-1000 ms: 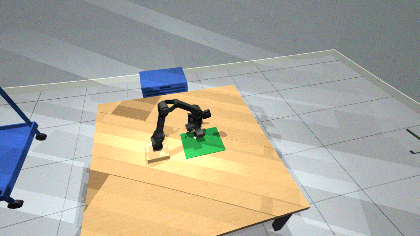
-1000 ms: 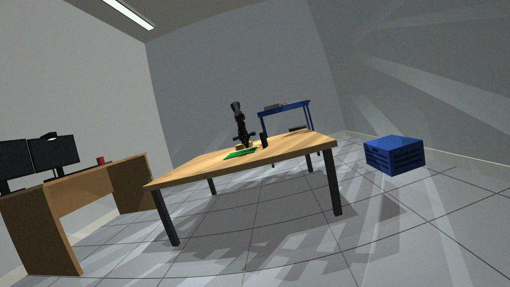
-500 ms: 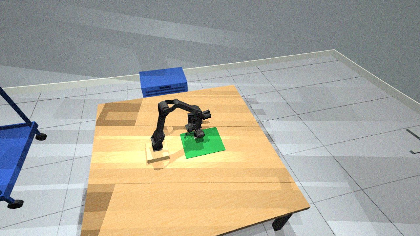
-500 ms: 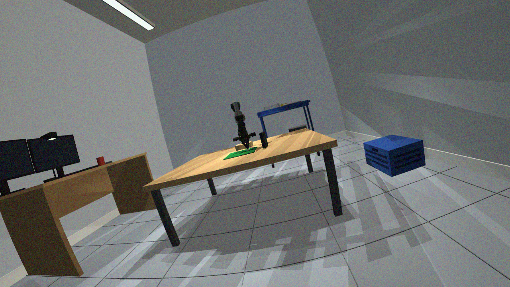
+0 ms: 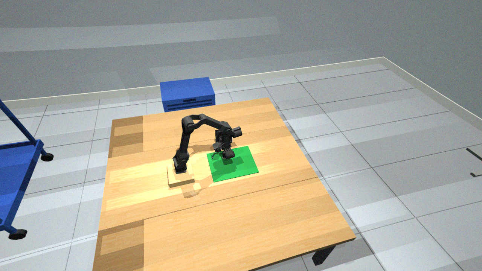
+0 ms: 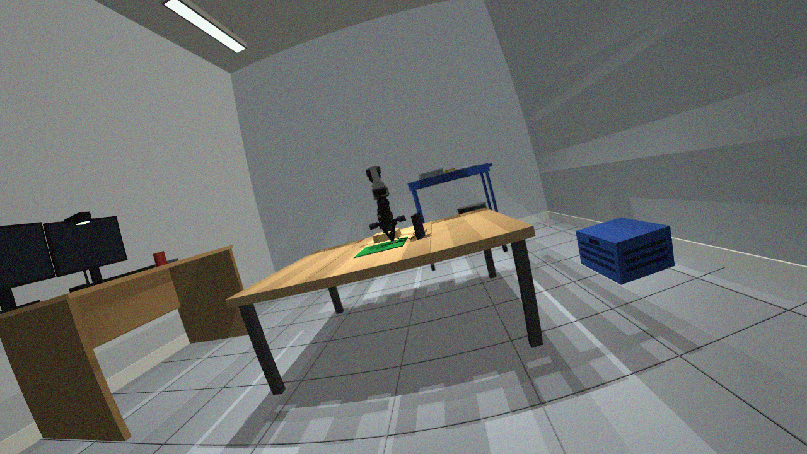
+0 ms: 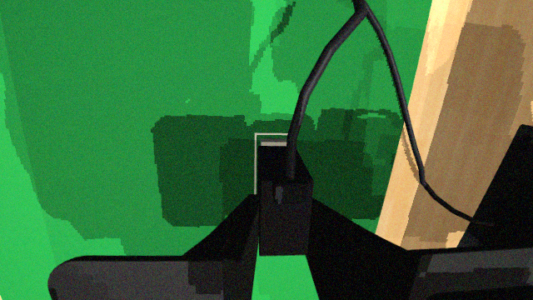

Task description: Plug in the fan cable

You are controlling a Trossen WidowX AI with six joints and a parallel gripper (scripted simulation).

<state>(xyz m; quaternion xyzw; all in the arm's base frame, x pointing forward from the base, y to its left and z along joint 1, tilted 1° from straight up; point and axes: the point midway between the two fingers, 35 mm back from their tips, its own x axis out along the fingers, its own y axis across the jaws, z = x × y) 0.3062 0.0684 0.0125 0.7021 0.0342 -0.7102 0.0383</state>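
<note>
The black fan plug is 1 cm behind my gripper tip and 1 cm above it. The rest, counted from my gripper tip: white four-pin header 1 cm behind, 3 cm below; black fan 1 cm ahead, 14 cm to the left, 3 cm above; green board 3 cm ahead, 5 cm to the right, 4 cm below.
</note>
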